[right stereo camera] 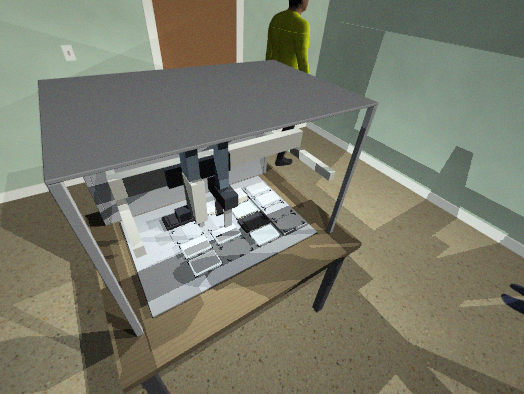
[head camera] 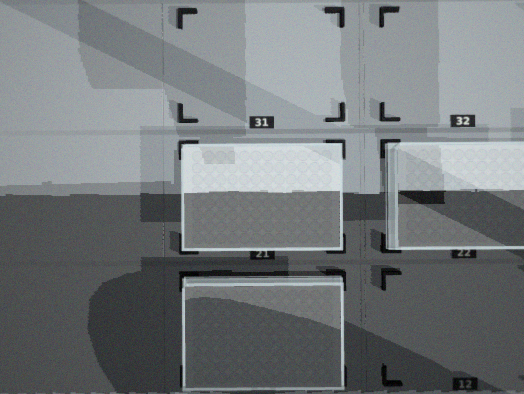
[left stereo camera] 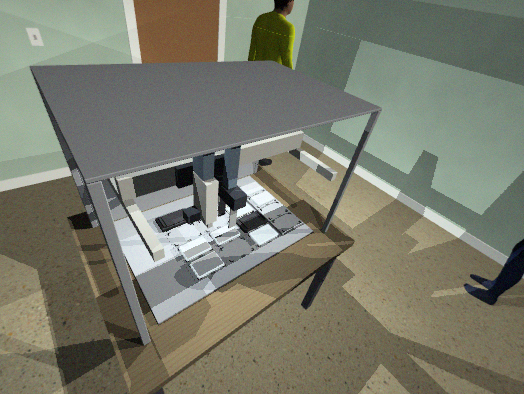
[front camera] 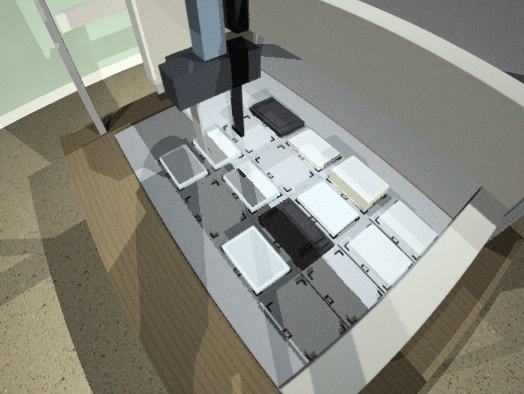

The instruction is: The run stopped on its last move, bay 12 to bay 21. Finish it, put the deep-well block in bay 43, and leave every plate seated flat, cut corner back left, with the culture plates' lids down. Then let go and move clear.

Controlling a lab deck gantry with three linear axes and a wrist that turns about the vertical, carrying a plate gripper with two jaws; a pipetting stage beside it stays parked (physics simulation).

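Frame: origin at the robot's base, x ahead, y left, z up, level; metres.
Where they show: gripper, between the fingertips: [right stereo camera: 223, 220] [left stereo camera: 226, 220] [front camera: 221, 140]; robot's base, origin of its link: [right stereo camera: 195, 277] [head camera: 184, 381] [left stereo camera: 199, 279] [front camera: 159, 160].
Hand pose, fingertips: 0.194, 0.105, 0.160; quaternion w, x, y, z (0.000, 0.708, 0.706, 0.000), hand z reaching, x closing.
Note:
Things, the pixels of their top centre, and the offset from my fingertips, as dx, dy, dz. "pt": a spot on its surface instead.
- clear-lidded plate, centre of its top: [head camera: 262, 197] [front camera: 216, 145] [left stereo camera: 195, 247] [right stereo camera: 195, 245] -0.130, +0.045, -0.146
- lidded plate, centre of its top: [head camera: 263, 336] [front camera: 182, 163] [left stereo camera: 207, 263] [right stereo camera: 205, 261] -0.130, -0.062, -0.146
- Bay 12, a spot on its surface: [head camera: 452, 327] pt +0.024, -0.062, -0.160
- tall cream deep-well block, centre of its top: [front camera: 360, 177] [right stereo camera: 234, 194] +0.198, +0.259, -0.118
- low cream plate, centre of its top: [front camera: 314, 146] [right stereo camera: 208, 207] +0.034, +0.259, -0.146
My gripper [front camera: 221, 141] is open and empty; its two jaws stand apart over the back left of the deck, near bay 21. A clear-lidded plate [head camera: 262, 197] [front camera: 217, 146] lies flat inside the corner marks of bay 21. Another lidded plate [head camera: 263, 337] [front camera: 183, 166] lies in bay 11, and a third [head camera: 460, 200] [front camera: 251, 186] in bay 22. Bay 12 [head camera: 452, 327] holds no plate. The tall cream deep-well block [front camera: 358, 182] stands upright in the far row, third from the left, the place of bay 43 by the layout. Cut corners are too small to tell.
Black plates [front camera: 276, 116] [front camera: 296, 233] lie in the far row and mid-deck. A low cream plate [front camera: 314, 148] lies left of the block; white plates [front camera: 327, 207] [front camera: 380, 254] [front camera: 407, 228] [front camera: 255, 258] lie to the right and in front. The pipetting stage [left stereo camera: 206, 200] stands beside the gripper.

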